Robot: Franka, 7 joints.
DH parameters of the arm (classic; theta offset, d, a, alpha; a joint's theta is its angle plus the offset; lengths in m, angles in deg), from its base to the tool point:
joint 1: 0 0.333 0 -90
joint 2: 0 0 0 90
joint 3: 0 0.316 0.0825 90
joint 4: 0 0 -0.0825 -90
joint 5: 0 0.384 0 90
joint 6: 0 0 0.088 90
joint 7: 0 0.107 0 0
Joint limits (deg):
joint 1: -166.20..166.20
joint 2: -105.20..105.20
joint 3: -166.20..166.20
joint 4: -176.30..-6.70
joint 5: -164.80..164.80
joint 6: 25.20..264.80
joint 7: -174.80..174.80
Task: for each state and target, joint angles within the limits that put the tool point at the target. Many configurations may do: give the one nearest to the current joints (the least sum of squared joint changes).
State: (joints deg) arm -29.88 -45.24 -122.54 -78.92 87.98 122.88 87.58
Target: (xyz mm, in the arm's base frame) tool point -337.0 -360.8 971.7
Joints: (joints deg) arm -22.20 -12.96 -102.31 -56.50 89.47 109.73 87.58
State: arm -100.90 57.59 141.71 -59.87 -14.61 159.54 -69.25
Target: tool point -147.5 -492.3 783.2
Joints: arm -138.71 105.20 153.32 -101.55 -15.19 145.00 -69.25
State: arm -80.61 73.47 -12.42 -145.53 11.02 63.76 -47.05
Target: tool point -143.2 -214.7 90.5
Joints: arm -83.09 53.50 -30.13 -130.47 4.62 58.38 -47.05
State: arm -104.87 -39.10 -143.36 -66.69 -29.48 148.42 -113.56
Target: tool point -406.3 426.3 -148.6
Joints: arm -78.46 -88.59 -148.25 -81.35 -29.43 145.79 -113.56
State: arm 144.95 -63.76 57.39 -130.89 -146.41 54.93 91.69
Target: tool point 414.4 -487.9 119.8
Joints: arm 166.20 -81.03 132.21 -97.82 -164.80 42.77 91.69
